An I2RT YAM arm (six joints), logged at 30 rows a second.
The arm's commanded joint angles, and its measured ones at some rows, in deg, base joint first. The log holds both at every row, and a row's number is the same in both.
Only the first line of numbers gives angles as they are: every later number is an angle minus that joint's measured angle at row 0.
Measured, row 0:
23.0, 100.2, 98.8, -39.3, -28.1, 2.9
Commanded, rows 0 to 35:
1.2, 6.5, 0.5, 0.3, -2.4, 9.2
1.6, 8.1, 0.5, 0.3, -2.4, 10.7
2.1, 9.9, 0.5, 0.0, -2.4, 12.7
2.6, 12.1, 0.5, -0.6, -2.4, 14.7
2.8, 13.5, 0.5, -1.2, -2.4, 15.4
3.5, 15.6, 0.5, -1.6, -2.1, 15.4
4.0, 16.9, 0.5, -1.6, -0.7, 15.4
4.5, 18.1, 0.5, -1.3, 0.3, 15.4
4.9, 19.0, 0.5, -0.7, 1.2, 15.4
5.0, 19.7, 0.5, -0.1, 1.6, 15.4
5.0, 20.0, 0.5, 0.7, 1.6, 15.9
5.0, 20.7, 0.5, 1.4, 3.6, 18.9
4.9, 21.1, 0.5, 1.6, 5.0, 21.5
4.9, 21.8, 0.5, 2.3, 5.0, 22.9
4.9, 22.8, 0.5, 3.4, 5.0, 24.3
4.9, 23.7, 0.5, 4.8, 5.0, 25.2
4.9, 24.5, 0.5, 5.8, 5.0, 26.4
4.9, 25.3, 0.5, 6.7, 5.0, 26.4
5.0, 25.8, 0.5, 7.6, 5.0, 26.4
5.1, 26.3, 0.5, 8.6, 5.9, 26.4
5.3, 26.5, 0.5, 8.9, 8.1, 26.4
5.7, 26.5, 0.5, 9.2, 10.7, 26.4
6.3, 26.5, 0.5, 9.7, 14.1, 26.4
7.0, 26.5, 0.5, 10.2, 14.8, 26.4
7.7, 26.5, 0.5, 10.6, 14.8, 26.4
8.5, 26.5, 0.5, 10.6, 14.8, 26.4
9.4, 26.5, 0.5, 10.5, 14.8, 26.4
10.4, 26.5, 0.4, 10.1, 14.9, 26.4
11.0, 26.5, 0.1, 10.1, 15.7, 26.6
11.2, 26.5, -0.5, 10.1, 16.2, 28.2
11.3, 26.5, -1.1, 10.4, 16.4, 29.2
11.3, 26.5, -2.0, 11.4, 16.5, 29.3
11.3, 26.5, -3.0, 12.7, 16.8, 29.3
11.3, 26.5, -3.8, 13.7, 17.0, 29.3
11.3, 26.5, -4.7, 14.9, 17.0, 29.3
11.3, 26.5, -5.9, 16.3, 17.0, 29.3
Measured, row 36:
11.3, 25.8, -3.3, 14.3, 15.8, 28.2
